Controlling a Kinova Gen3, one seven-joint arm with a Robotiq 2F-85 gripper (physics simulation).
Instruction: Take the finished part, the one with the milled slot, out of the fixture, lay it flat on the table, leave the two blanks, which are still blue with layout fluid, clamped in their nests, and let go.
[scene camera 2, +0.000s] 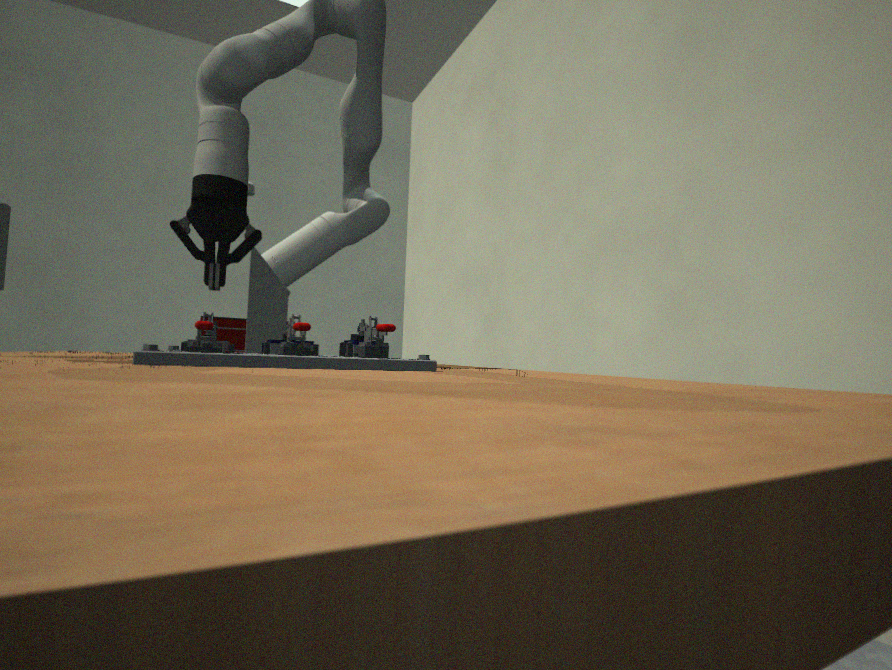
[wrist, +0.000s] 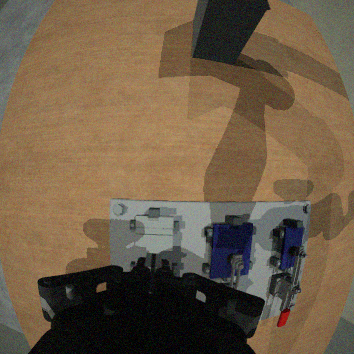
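Pixels of known places: gripper, fingertip midpoint: (scene camera 2: 214, 289) (wrist: 152, 262); arm's base at its link origin: (scene camera 2: 270, 273).
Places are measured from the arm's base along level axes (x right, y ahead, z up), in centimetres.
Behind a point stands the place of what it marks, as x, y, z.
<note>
The finished part (wrist: 156, 226) @(6.9, 36.6, -16.8), bare silver-grey, sits in the left nest of the fixture plate (wrist: 192, 211) @(2.0, 34.3, -18.4) (scene camera 2: 288, 361) @(-3.5, 56.0, -19.1). Its lower portion is hidden by the gripper in the wrist view, and its slot is not clear. A blue blank (wrist: 225, 242) @(-2.7, 38.1, -16.3) sits in the middle nest with a clamp arm over it. A second blue blank (wrist: 289, 237) @(-13.9, 37.4, -15.8) sits in the right nest, also under a clamp. My gripper (scene camera 2: 214, 277) @(7.0, 38.7, -9.3) (wrist: 152, 262) @(7.0, 38.7, -9.3) is shut and empty, pointing down, a clear gap above the nest at the plate's left end.
Toggle clamps with red handles (scene camera 2: 204, 325) @(5.7, 55.8, -15.4) (scene camera 2: 301, 326) @(-4.9, 54.9, -14.8) (scene camera 2: 385, 327) @(-15.5, 54.0, -14.3) stand along the plate; the right one's red handle (wrist: 283, 318) @(-15.7, 52.0, -13.8) also shows in the wrist view. A red box (scene camera 2: 230, 335) is behind the plate. The arm's dark pedestal (wrist: 222, 32) @(0.5, 6.8, -12.3) (scene camera 2: 266, 313) @(0.3, 6.8, -9.9) stands beyond the plate on the wooden table (scene camera 2: 360, 447) @(-3.9, 103.4, -19.9).
</note>
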